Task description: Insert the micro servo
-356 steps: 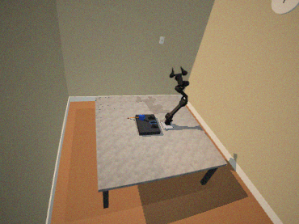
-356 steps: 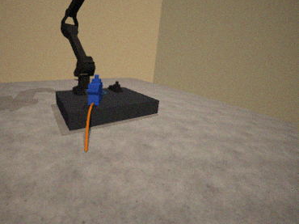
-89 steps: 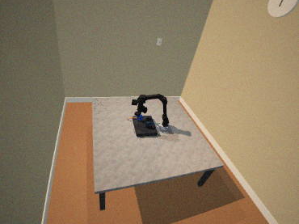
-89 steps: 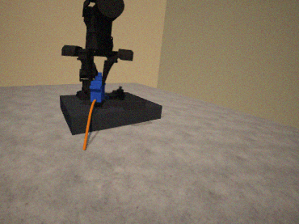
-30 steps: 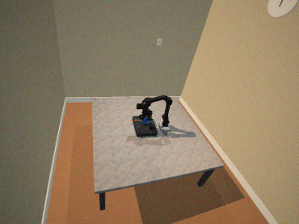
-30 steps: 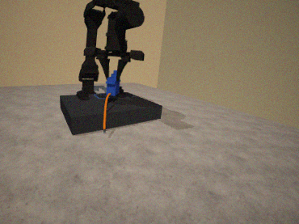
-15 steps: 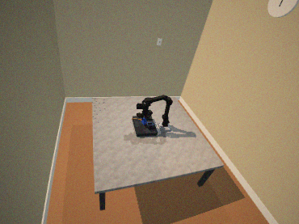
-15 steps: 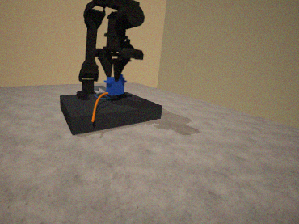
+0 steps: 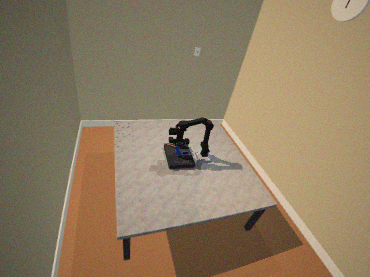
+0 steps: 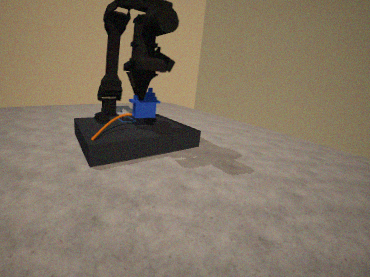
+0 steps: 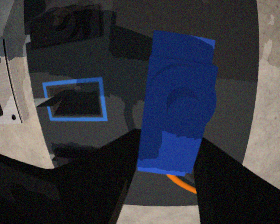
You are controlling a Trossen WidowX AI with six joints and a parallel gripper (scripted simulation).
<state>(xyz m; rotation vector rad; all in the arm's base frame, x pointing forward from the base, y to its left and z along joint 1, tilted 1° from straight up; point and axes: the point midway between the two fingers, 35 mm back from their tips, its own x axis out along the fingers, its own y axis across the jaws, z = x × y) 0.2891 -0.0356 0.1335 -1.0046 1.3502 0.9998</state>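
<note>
Now: the dark robot deck 1 cm ahead of my gripper tip and 10 cm below it.
</note>
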